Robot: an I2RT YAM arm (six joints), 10 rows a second.
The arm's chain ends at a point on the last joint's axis. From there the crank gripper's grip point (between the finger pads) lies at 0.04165 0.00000 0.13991 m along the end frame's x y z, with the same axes.
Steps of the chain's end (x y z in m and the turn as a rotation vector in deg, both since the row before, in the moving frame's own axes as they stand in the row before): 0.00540 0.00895 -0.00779 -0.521 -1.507 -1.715; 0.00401 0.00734 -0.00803 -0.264 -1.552 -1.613; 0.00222 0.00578 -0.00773 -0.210 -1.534 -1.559; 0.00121 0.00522 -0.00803 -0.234 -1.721 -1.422; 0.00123 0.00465 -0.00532 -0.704 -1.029 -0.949; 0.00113 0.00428 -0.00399 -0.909 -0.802 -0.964; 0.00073 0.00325 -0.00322 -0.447 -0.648 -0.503
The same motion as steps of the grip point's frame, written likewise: 0.00171 0.00904 -0.00674 -0.521 -1.507 -1.715; 0.00020 0.00687 -0.00695 -0.264 -1.552 -1.613; -0.00155 0.00521 -0.00666 -0.210 -1.534 -1.559; -0.00302 0.00481 -0.00684 -0.234 -1.721 -1.422; -0.00128 0.00570 -0.00460 -0.704 -1.029 -0.949; -0.00082 0.00582 -0.00343 -0.909 -0.802 -0.964; -0.00085 0.00398 -0.00276 -0.447 -0.648 -0.503
